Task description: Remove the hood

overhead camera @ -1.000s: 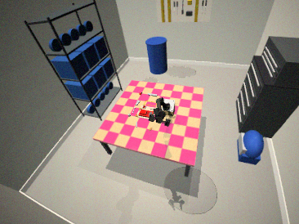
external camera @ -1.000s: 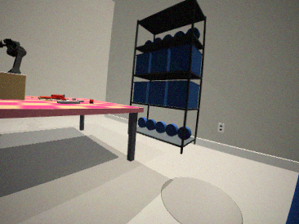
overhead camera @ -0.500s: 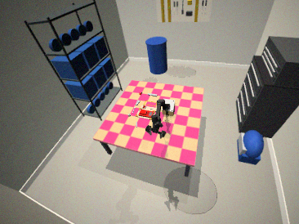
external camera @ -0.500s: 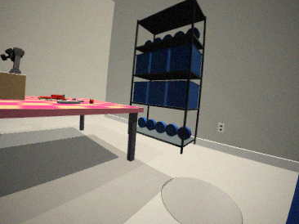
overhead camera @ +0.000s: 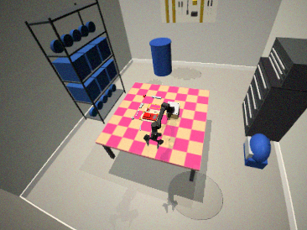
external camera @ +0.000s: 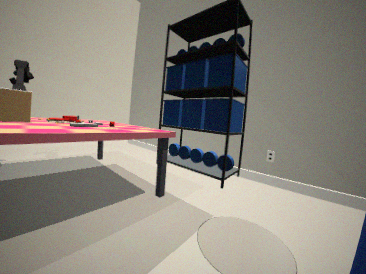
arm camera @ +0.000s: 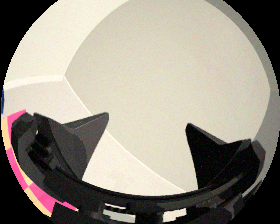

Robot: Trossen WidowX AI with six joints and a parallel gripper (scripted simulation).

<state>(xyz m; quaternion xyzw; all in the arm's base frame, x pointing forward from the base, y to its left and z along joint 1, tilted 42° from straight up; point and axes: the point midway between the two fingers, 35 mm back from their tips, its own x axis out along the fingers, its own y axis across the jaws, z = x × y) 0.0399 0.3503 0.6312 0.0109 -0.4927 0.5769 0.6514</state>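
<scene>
The red hood is 280 mm ahead of my gripper tip, 660 mm to the right of it and 330 mm below it. Also, from my gripper tip: white wheel (480 mm ahead, 600 mm to the right, 360 mm below).
</scene>
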